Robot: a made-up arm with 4 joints.
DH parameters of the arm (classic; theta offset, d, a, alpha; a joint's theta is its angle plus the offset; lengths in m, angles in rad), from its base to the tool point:
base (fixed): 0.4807 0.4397 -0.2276 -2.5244
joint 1: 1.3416 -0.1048 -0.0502 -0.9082
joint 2: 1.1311 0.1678 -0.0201 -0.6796
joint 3: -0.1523 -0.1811 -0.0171 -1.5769
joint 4: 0 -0.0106 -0.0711 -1.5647
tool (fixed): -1.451 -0.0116 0 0
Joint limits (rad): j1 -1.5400..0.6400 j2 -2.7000..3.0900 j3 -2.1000..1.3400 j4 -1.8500..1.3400
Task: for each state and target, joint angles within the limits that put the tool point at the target. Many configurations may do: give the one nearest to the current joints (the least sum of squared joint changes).
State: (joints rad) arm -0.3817 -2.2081 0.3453 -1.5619
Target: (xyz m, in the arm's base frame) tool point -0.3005 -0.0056 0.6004
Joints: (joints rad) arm -0.3493 -1.8432 -0.2180 -1.5776
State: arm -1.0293 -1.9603 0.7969 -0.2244
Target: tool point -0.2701 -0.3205 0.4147
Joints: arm -1.5400 -2.6871 1.2352 0.5896
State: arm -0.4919 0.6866 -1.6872 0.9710
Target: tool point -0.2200 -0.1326 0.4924
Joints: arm -0.5584 -0.0093 -1.5056 0.8395
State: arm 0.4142 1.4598 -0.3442 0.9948
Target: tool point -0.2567 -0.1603 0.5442
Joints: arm 0.6400 1.8575 -1.2362 1.3379
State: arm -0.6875 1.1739 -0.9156 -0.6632
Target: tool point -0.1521 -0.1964 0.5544
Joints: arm -0.3964 1.8994 -1.0666 -0.1534
